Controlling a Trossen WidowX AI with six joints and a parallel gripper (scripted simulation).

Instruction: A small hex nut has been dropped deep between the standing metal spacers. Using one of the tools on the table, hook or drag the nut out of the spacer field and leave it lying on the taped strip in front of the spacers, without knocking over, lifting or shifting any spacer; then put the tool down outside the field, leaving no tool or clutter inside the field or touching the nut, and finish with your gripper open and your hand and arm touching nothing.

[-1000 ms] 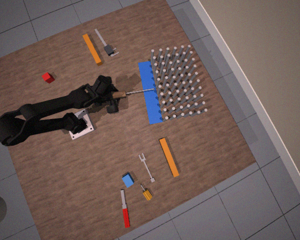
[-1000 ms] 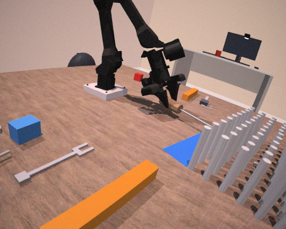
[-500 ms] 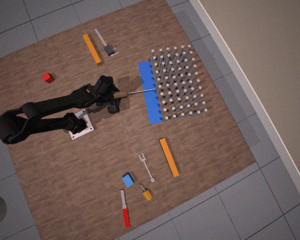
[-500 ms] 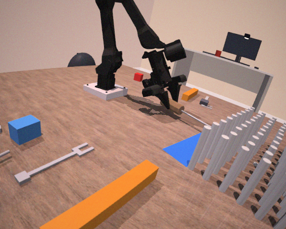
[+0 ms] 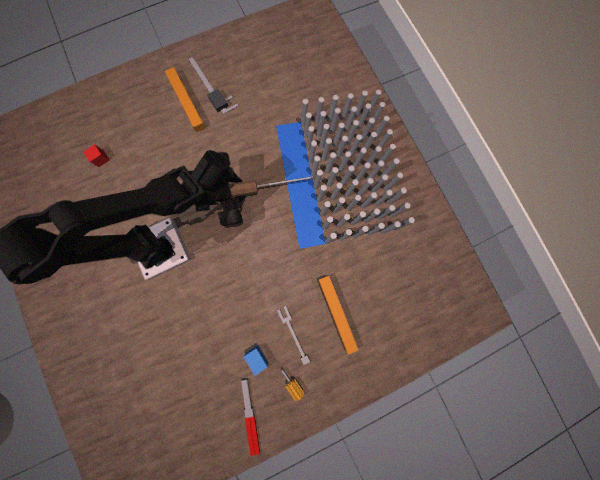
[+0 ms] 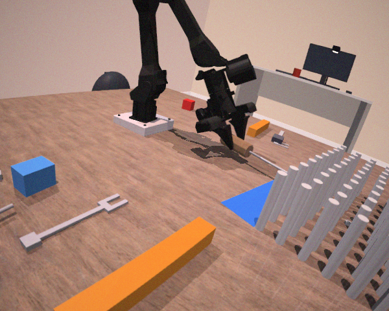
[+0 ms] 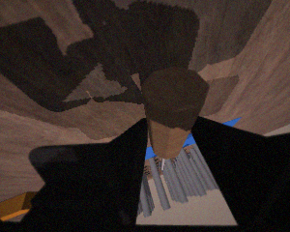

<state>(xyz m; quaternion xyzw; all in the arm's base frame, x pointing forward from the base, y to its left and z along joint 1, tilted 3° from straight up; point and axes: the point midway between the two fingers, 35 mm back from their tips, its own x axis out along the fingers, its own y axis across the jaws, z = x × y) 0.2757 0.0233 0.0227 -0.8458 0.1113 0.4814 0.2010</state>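
Right now my gripper tip is 160 mm short of the blue taped strip, 70 mm to the left of it and 30 mm above it. From my gripper tip the other things lie so: grey fork tool: 110 mm behind, 440 mm to the right, 30 mm below; then hex nut: 300 mm ahead, 130 mm to the right, 30 mm below; then hook tool: 90 mm ahead, 40 mm to the right.
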